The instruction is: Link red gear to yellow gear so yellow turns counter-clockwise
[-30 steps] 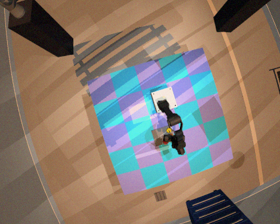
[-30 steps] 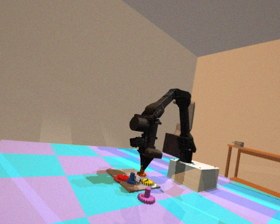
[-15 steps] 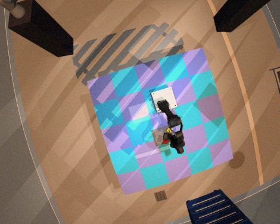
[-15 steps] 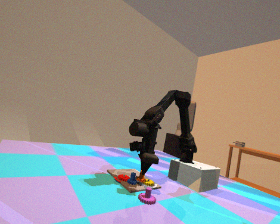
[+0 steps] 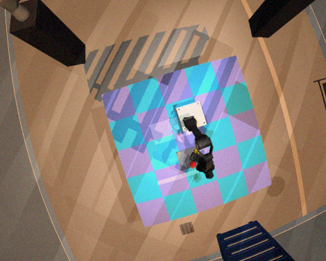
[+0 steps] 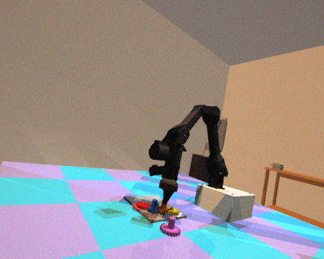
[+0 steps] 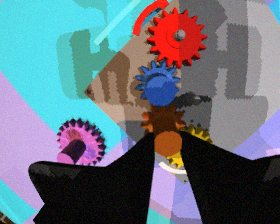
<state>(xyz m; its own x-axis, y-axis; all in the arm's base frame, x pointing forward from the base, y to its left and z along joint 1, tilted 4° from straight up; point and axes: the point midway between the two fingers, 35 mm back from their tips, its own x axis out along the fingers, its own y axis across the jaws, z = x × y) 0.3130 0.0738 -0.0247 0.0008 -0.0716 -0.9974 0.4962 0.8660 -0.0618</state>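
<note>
Right now my gripper tip is 3 cm short of the blue gear, 1 cm to the left of it and 2 cm above it. From my gripper tip the other things lie so: red gear 6 cm ahead, 5 cm to the right, 3 cm below; orange gear 1 cm below; yellow gear 4 cm behind, 1 cm to the right, 3 cm below.
</note>
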